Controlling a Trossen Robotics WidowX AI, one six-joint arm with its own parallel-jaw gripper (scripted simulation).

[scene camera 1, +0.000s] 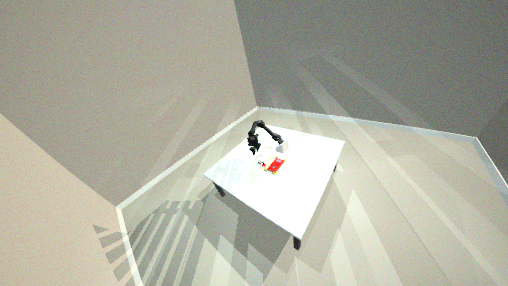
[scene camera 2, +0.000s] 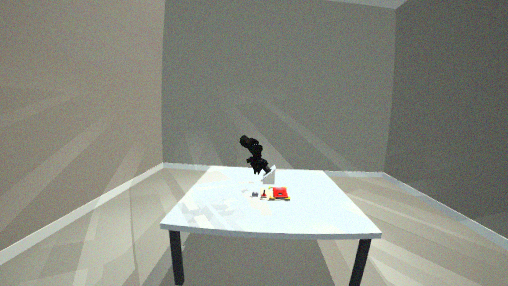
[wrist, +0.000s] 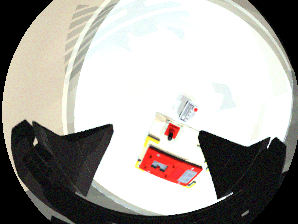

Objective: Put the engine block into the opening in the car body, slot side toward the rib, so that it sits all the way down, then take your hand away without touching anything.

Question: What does my gripper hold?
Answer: Nothing.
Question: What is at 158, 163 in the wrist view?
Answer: A car body.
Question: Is my gripper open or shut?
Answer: Open.
